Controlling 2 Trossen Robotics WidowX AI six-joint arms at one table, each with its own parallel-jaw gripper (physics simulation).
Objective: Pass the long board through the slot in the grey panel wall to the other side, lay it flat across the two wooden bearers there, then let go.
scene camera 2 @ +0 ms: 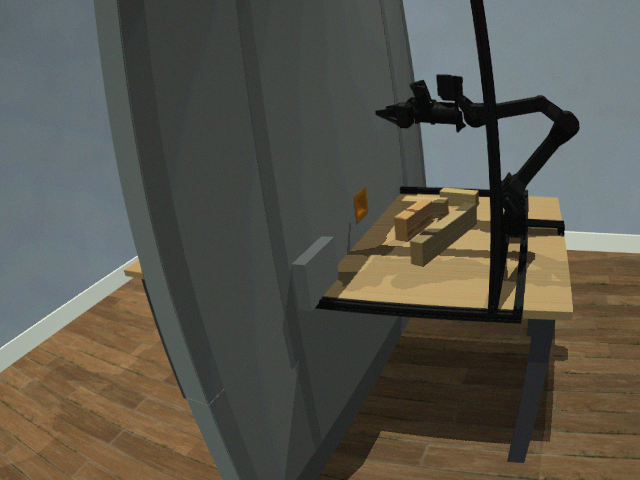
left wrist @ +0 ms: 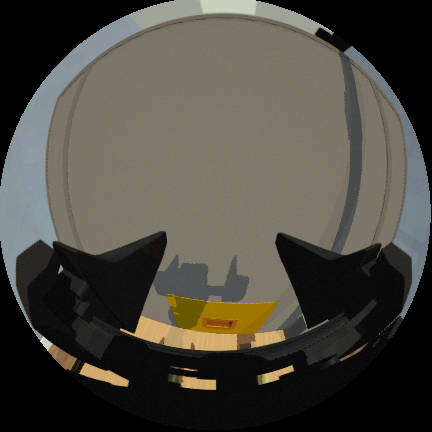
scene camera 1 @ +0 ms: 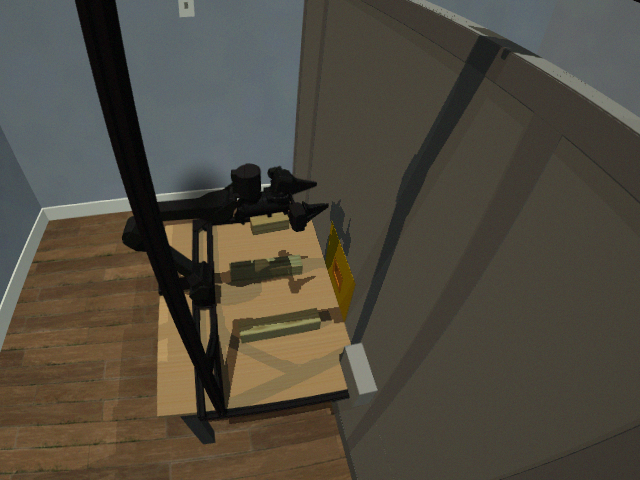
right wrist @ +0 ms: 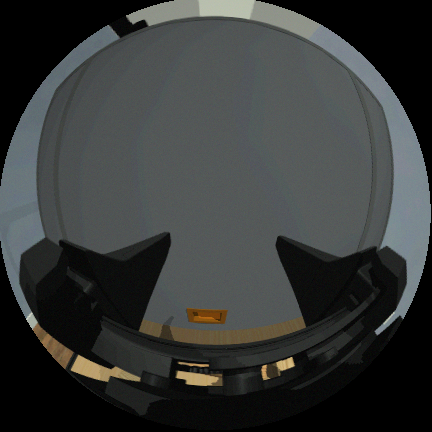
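Where they show: left gripper, fingertip midpoint: (left wrist: 222, 238) (scene camera 1: 322, 194); right gripper, fingertip midpoint: (scene camera 2: 381, 110) (right wrist: 225, 240); left arm's base, link origin: (scene camera 1: 203, 299); right arm's base, link origin: (scene camera 2: 515, 232).
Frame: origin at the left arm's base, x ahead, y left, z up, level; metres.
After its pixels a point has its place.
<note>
In scene camera 2, a reddish wooden board (scene camera 2: 408, 225) @[x 0.620, y -0.040, z 0.023 m], possibly the long board, lies beside a longer pale beam (scene camera 2: 445, 236) @[x 0.729, y -0.083, z 0.015 m]. The grey panel wall (scene camera 1: 465, 310) @[x 0.432, y -0.482, z 0.560 m] (scene camera 2: 206, 155) @[x 0.483, y -0.614, z 0.357 m] (left wrist: 210, 140) @[x 0.432, y 0.024, z 0.477 m] (right wrist: 210, 140) @[x 0.483, y -0.017, z 0.422 m] has an orange-framed slot; the slot's frame (scene camera 2: 356, 201) @[x 0.457, y 0.017, z 0.066 m] (left wrist: 220, 319) @[x 0.430, y -0.017, z 0.099 m] (right wrist: 207, 310) @[x 0.485, y -0.013, z 0.100 m] sits low, above table level. Two pale wooden bearers (scene camera 1: 266, 269) @[x 0.217, y 0.075, z 0.027 m] (scene camera 1: 281, 329) @[x 0.229, y -0.156, z 0.024 m] lie parallel in scene camera 1, ends toward the wall. My left gripper (scene camera 1: 321, 194) @[x 0.353, y 0.001, z 0.389 m] (left wrist: 222, 238) @[x 0.353, y 0.001, z 0.389 m] is open and empty, high near the wall. My right gripper (scene camera 2: 379, 112) @[x 0.565, y 0.001, z 0.324 m] (right wrist: 225, 240) @[x 0.565, y 0.001, z 0.324 m] is open and empty, well above the slot.
A yellow plate (scene camera 1: 347, 284) @[x 0.431, y -0.099, z 0.128 m] (left wrist: 250, 312) @[x 0.432, y -0.086, z 0.141 m] surrounds the slot on the left arm's side. A short pale block (scene camera 1: 269, 223) @[x 0.257, y 0.293, z 0.028 m] lies near that table's back edge. Another pale block (scene camera 2: 460, 196) @[x 0.720, y 0.247, z 0.014 m] lies behind the beam. Light grey blocks (scene camera 1: 360, 369) @[x 0.405, y -0.347, z 0.081 m] (scene camera 2: 316, 268) @[x 0.513, y -0.370, z 0.052 m] stand against the wall. Black posts and rails frame the tables.
</note>
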